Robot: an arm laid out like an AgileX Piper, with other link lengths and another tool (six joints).
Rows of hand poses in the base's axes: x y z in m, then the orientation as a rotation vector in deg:
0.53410, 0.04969, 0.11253, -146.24, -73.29, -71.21
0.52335, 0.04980, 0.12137, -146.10, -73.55, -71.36
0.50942, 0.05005, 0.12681, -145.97, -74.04, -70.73
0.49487, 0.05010, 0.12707, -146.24, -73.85, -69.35
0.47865, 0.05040, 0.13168, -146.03, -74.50, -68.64
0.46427, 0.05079, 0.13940, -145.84, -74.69, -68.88
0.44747, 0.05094, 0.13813, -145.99, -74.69, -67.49
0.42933, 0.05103, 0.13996, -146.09, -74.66, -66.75
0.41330, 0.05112, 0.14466, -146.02, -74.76, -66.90
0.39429, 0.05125, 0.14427, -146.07, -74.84, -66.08
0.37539, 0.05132, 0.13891, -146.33, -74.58, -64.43
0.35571, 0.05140, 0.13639, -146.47, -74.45, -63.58
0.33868, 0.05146, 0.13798, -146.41, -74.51, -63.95
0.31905, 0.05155, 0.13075, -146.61, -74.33, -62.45
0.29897, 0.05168, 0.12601, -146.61, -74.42, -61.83
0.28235, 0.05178, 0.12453, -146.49, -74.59, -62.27
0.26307, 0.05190, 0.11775, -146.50, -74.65, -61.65
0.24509, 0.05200, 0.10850, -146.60, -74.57, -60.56
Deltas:
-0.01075, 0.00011, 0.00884, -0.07, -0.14, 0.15
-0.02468, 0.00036, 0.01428, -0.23, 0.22, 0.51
-0.03923, 0.00041, 0.01454, -0.23, 1.18, 0.51
-0.05545, 0.00071, 0.01915, -0.44, 1.57, 0.99
-0.06983, 0.00110, 0.02687, -0.44, 1.39, 1.13
-0.08663, 0.00125, 0.02560, -0.47, 2.33, 1.27
-0.10477, 0.00134, 0.02743, -0.49, 2.84, 1.31
-0.12080, 0.00143, 0.03213, -0.51, 2.72, 1.37
-0.13981, 0.00156, 0.03174, -0.56, 3.27, 1.50
-0.15871, 0.00163, 0.02638, -0.53, 4.43, 1.51
-0.17839, 0.00171, 0.02386, -0.53, 5.02, 1.51
-0.19542, 0.00177, 0.02545, -0.54, 4.76, 1.51
-0.21505, 0.00186, 0.01822, -0.53, 5.81, 1.55
-0.23513, 0.00199, 0.01348, -0.58, 6.22, 1.68
-0.25175, 0.00209, 0.01200, -0.61, 5.90, 1.75
-0.27103, 0.00221, 0.00522, -0.64, 6.31, 1.85
-0.28901, 0.00231, -0.00403, -0.65, 7.07, 1.93

